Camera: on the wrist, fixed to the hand. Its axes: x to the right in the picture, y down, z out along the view.
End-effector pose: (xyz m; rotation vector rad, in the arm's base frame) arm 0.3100 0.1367 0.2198 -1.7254 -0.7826 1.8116
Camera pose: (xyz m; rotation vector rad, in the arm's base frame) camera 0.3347 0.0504 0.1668 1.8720 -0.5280 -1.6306
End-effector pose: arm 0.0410 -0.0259 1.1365 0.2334 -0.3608 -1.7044
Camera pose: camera 0.1437 -0.0163 1.1521 -0.0784 -0.2216 -0.2166
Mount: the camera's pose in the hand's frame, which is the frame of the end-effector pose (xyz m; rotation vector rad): -0.0256 0.0989 -0.0209 -0.1336 0.1004 1.5136
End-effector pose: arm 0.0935 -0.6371 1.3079 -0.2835 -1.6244 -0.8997
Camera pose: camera 0.1777 -0.5776 1.3236 -1.2946 -0.8220 0.1710
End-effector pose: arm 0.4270 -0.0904 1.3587 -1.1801 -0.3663 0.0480
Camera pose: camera 0.4245 -0.0766 1.2554 -1.3464 0.6886 1.2778
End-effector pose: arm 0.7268 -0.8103 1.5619 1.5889 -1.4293 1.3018
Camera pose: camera 0.6281 -0.8036 1.5290 -0.0701 2.5016 -1.7283
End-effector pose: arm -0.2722 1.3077 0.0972 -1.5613 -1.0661 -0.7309
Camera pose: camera -0.1916 1.2767 0.0388 -1.8690 0.3932 0.1979
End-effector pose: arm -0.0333 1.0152 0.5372 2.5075 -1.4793 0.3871
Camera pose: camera -0.1345 0.9955 0.5528 0.7849 -2.8739 0.5250
